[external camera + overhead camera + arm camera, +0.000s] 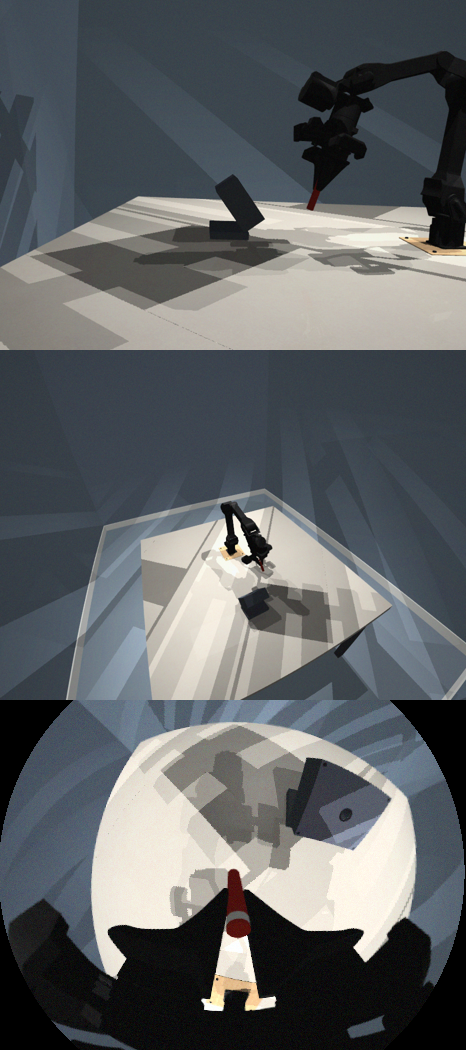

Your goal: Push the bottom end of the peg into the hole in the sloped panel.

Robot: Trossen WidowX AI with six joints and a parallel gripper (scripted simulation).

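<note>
The sloped panel is 14 cm to the right of my gripper tip, 14 cm ahead of it and 5 cm below it. The rest, counted from my gripper tip: dark base block: 16 cm ahead, 15 cm to the right, 11 cm below; red round peg: 1 cm behind, 1 cm above.
</note>
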